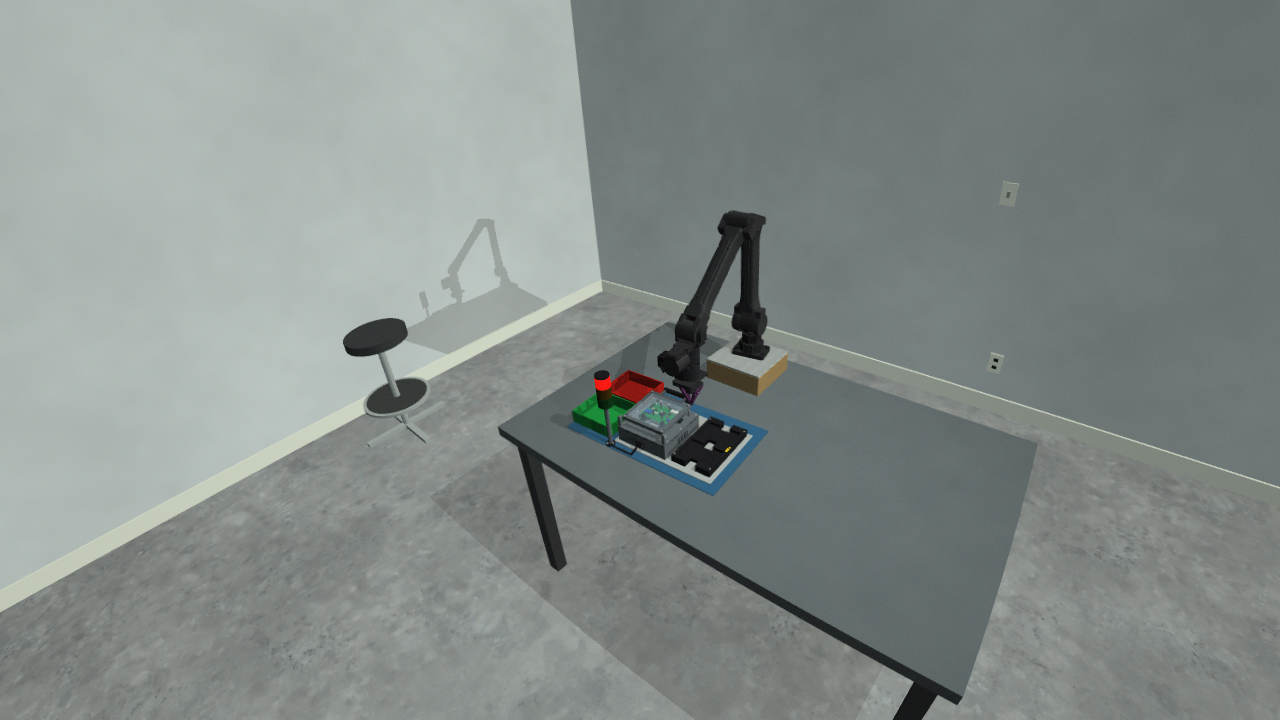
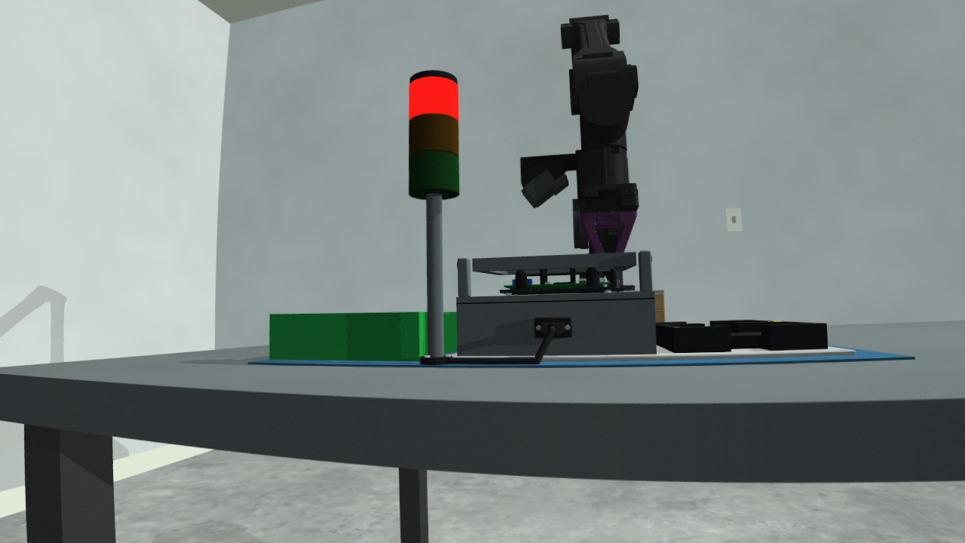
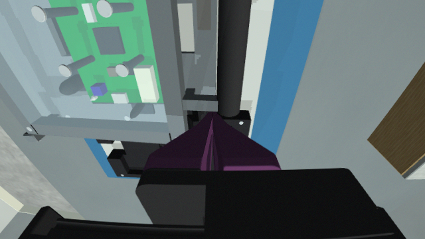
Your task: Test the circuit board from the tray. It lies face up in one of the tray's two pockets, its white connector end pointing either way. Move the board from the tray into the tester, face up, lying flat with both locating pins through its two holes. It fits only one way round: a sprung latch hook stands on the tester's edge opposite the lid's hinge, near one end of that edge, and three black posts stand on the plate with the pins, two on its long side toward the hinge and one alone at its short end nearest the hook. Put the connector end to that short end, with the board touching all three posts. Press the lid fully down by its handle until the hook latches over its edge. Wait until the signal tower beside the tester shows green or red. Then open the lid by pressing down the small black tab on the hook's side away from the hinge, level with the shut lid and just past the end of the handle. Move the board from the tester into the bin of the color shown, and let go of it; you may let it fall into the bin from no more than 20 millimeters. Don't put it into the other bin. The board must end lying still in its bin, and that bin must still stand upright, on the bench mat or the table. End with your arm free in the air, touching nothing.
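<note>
My hand is 1 cm short of the black latch hook and 1 cm above it. Round my hand: green circuit board: 7 cm to the right, 7 cm ahead, 2 cm below; black tester plate: 7 cm ahead, 6 cm to the right, 3 cm below; clear lid: 7 cm to the right, 7 cm ahead.
</note>
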